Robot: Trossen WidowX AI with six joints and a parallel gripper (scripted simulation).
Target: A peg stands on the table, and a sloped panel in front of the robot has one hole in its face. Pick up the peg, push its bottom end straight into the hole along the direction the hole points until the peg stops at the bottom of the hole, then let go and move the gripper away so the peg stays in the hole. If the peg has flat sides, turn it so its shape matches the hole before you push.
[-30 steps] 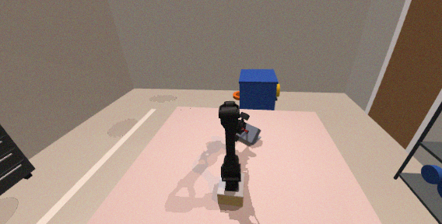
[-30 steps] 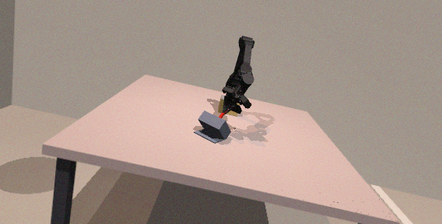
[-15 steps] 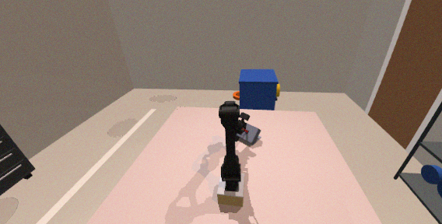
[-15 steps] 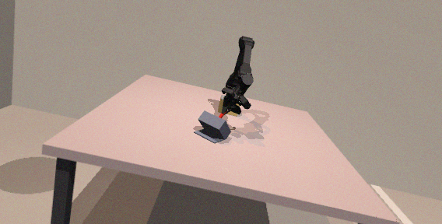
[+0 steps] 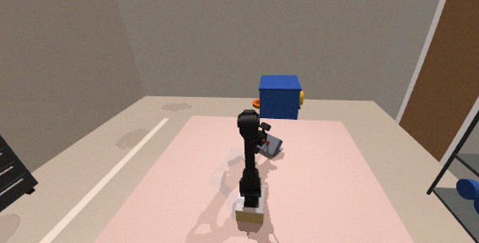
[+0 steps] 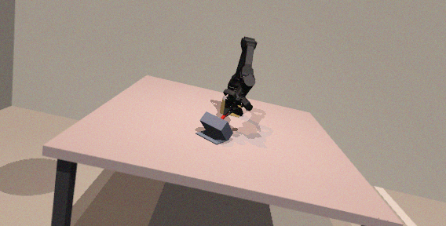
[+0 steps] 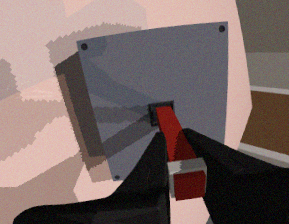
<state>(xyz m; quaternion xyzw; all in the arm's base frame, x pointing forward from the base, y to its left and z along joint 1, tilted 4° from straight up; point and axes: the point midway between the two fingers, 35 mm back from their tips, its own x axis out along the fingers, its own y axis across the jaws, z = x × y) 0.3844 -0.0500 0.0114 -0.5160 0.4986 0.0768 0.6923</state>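
My gripper tip is now 50 mm above the grey sloped panel, 30 mm to the left of it and 30 mm short of it. The rest, counted from my gripper tip: red peg: 10 mm to the left, 10 mm behind, 10 mm above.
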